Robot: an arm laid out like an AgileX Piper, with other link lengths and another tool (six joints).
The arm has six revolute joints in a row. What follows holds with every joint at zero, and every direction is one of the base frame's. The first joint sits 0.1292 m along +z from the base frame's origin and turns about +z. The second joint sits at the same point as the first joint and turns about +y. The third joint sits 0.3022 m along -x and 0.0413 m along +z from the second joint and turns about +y. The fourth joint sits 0.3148 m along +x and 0.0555 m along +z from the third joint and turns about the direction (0.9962, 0, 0.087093). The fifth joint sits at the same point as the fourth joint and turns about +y. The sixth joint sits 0.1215 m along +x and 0.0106 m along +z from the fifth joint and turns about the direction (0.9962, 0, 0.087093). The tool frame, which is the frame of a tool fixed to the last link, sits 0.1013 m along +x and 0.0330 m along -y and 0.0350 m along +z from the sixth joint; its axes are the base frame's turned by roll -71.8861, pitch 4.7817 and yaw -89.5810 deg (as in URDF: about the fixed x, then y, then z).
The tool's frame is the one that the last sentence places.
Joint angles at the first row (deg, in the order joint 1, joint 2, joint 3, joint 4, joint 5, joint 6):
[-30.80 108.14 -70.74 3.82 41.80 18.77]
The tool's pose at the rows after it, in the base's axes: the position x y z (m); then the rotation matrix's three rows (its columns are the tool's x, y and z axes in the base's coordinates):
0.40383 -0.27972 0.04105; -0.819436 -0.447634 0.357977; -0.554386 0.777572 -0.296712; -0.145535 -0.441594 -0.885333
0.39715 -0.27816 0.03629; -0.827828 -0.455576 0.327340; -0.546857 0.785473 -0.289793; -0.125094 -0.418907 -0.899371
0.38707 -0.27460 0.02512; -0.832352 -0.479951 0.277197; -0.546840 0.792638 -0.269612; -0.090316 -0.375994 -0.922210
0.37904 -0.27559 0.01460; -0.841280 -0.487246 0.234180; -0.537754 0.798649 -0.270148; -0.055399 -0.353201 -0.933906
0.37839 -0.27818 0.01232; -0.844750 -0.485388 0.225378; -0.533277 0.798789 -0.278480; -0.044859 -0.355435 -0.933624
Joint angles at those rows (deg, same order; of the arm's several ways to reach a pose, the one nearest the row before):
[-30.80 108.14 -70.74 2.55 41.94 19.65]
[-30.80 108.52 -70.74 1.74 43.42 20.59]
[-30.80 109.62 -70.73 0.90 45.69 20.94]
[-30.80 110.91 -70.74 -0.81 46.60 22.54]
[-30.80 111.42 -70.98 -1.69 46.50 23.39]

